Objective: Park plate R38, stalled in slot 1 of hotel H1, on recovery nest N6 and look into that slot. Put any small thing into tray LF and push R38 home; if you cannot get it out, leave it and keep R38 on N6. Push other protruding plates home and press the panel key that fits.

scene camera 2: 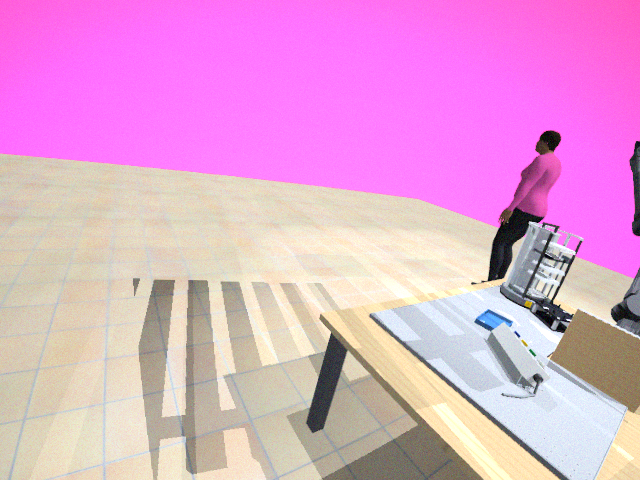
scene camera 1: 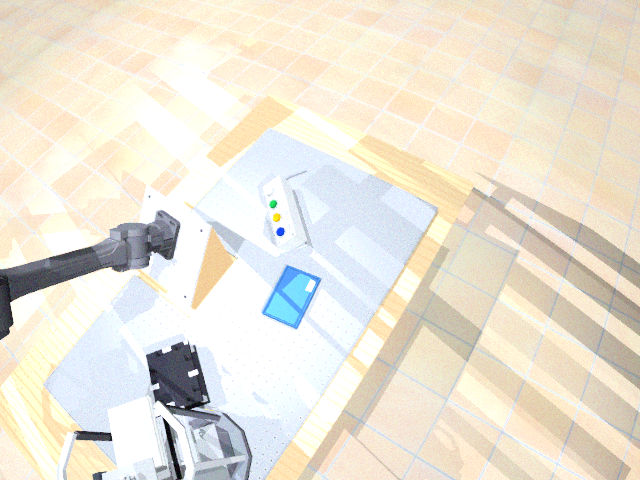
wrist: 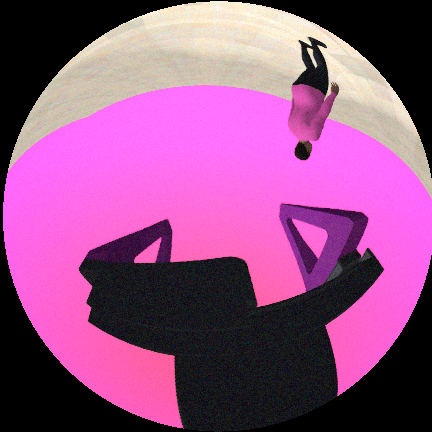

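Pixels of known places: gripper, fingertip midpoint: (wrist: 225,217); arm's base, origin of the base link: (scene camera 2: 619,344) (scene camera 1: 166,234).
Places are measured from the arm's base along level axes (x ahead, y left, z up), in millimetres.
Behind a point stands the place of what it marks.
My gripper (wrist: 225,217) @[x 257, y -781, z 742 mm] is open and empty, its purple fingers wide apart against the magenta background in the wrist view. It does not show in the scene views. A tall hotel with a white body (scene camera 1: 134,428) (scene camera 2: 522,263) stands at the table's far end, with shelves between dark posts in scene camera 2. Its slot numbers and plate R38 cannot be made out. A black nest-like base with white clips (scene camera 1: 175,374) @[x 252, y -271, z -77 mm] lies beside it; its label is unreadable. A blue tray (scene camera 1: 297,289) @[x 358, y 106, z -134 mm] (scene camera 2: 493,321) @[x 366, y 67, z -134 mm] shows a white label. The sloped panel (scene camera 1: 289,219) @[x 239, y 246, z -56 mm] (scene camera 2: 516,356) @[x 179, y 328, z -83 mm] has green, yellow and blue keys.
An upright board (scene camera 1: 175,279) @[x 69, y -77, z -78 mm] (scene camera 2: 599,351) @[x 31, y 73, z -30 mm] stands near the arm (scene camera 1: 62,268) @[x 64, y -224, z 261 mm] (scene camera 2: 636,191) @[x 203, y -407, z 497 mm], between the panel and the black base. A cable (scene camera 1: 297,174) @[x 119, y 434, z -133 mm] runs from the panel's end. A person in a pink top (scene camera 2: 540,180) (wrist: 307,112) stands beyond the table.
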